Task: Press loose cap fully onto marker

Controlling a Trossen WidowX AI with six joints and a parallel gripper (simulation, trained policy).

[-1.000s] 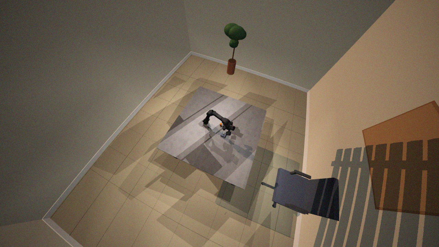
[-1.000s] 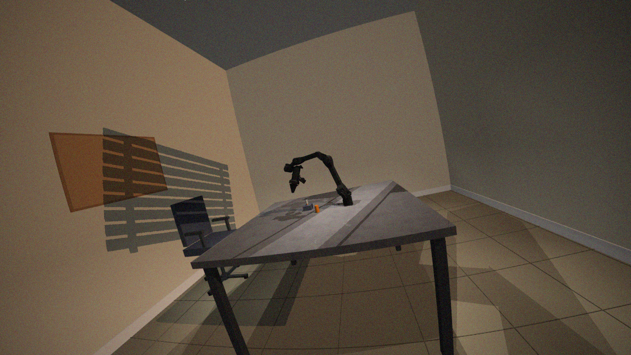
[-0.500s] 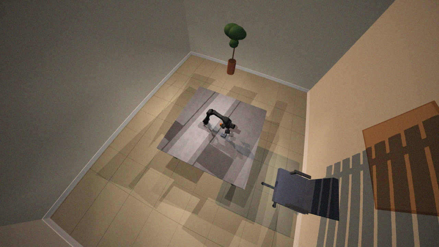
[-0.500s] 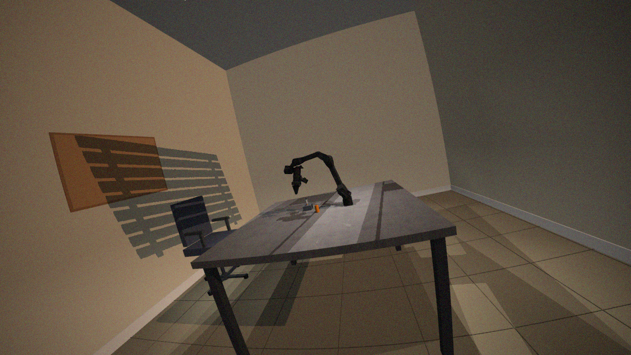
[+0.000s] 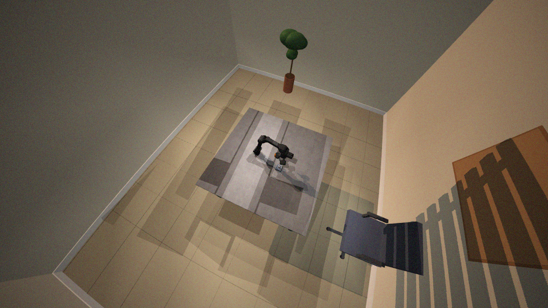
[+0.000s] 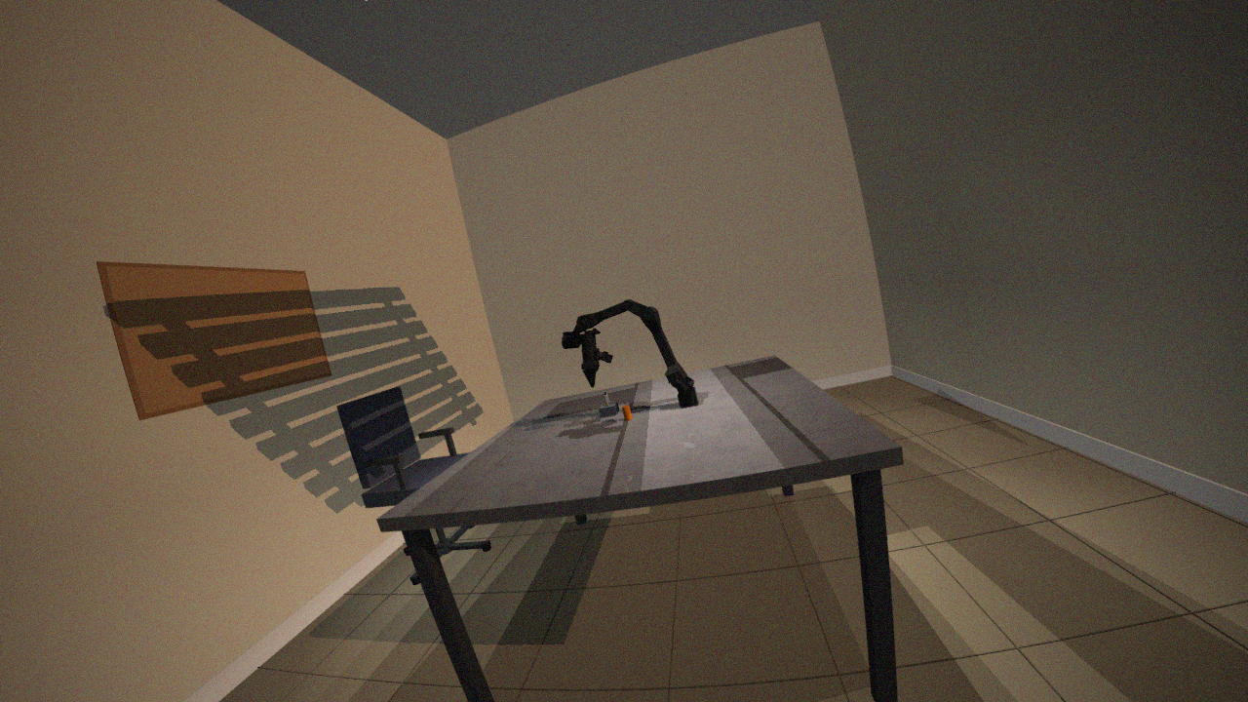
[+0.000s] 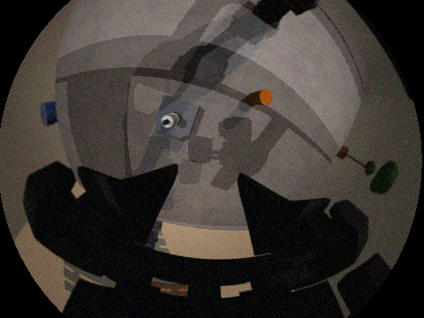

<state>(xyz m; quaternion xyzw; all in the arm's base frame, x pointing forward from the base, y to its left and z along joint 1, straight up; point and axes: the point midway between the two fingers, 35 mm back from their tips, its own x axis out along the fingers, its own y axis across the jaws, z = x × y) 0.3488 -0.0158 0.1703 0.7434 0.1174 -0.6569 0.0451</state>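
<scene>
The orange cap lies 12 cm behind my gripper tip, 11 cm below it and 6 cm to the left of it. Also, from my gripper tip: small grey holder block: 12 cm below, 7 cm to the right, 2 cm behind.
</scene>
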